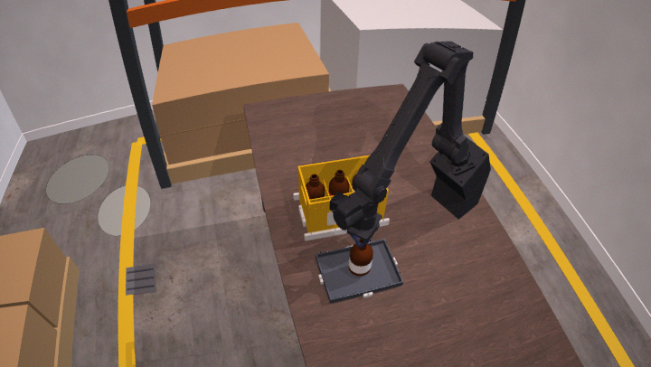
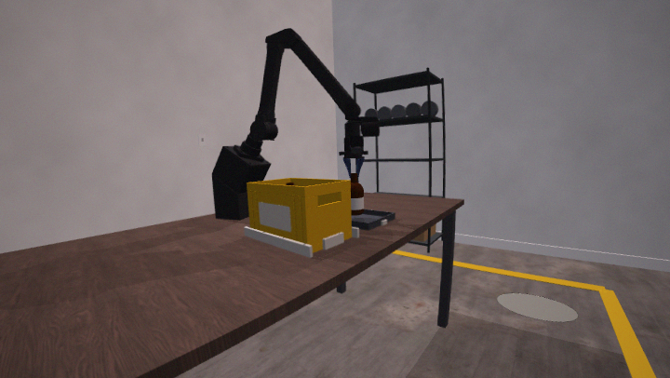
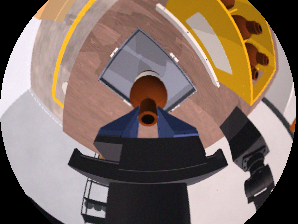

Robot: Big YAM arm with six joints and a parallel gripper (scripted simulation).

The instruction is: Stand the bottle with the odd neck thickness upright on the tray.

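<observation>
Right now my hand is 70 mm above the glass bottle. Round my hand: dark tray 160 mm below; then yellow crate 270 mm to the right, 90 mm below, 20 mm ahead.
</observation>
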